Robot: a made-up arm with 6 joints. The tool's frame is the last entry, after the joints.
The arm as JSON. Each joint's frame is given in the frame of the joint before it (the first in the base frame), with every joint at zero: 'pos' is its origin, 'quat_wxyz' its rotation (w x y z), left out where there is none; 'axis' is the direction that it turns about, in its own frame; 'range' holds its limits. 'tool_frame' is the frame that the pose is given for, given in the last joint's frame.
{
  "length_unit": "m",
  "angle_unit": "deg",
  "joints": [
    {
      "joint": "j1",
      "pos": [
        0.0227,
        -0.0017,
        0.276
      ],
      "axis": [
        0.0,
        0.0,
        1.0
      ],
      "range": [
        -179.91,
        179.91
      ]
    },
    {
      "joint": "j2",
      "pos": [
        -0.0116,
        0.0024,
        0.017
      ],
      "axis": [
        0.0,
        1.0,
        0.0
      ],
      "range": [
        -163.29,
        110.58
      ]
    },
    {
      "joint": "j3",
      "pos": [
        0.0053,
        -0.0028,
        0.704
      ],
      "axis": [
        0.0,
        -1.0,
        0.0
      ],
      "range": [
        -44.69,
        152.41
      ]
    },
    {
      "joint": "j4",
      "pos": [
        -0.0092,
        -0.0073,
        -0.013
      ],
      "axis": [
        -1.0,
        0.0,
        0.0
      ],
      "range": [
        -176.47,
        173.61
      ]
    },
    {
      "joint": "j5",
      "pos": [
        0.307,
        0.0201,
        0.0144
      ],
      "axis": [
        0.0,
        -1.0,
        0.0
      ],
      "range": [
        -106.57,
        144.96
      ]
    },
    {
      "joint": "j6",
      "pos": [
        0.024,
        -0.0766,
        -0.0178
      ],
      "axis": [
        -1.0,
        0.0,
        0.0
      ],
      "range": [
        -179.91,
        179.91
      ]
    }
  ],
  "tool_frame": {
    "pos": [
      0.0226,
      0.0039,
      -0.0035
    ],
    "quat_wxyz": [
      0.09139,
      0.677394,
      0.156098,
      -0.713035
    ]
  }
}
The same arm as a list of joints. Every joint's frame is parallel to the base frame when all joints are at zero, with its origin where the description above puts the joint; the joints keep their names.
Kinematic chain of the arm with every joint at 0, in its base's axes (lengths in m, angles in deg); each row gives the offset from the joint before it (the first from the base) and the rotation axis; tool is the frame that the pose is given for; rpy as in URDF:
j1: xyz 0.0227 -0.0017 0.276 axis +z
j2: xyz -0.0116 0.0024 0.017 axis +y
j3: xyz 0.0053 -0.0028 0.704 axis -y
j4: xyz -0.0092 -0.0073 -0.013 axis -x
j5: xyz 0.307 0.0201 0.0144 axis -y
j6: xyz 0.024 -0.0766 -0.0178 axis -x
tool: xyz 0.0226 0.0039 -0.0035 rpy -71.25 84.01 128.94
Joint limits (deg, base to tool): -179.91..179.91 -163.29..110.58 -44.69..152.41 -176.47..173.61 -106.57..144.96 -179.91..179.91

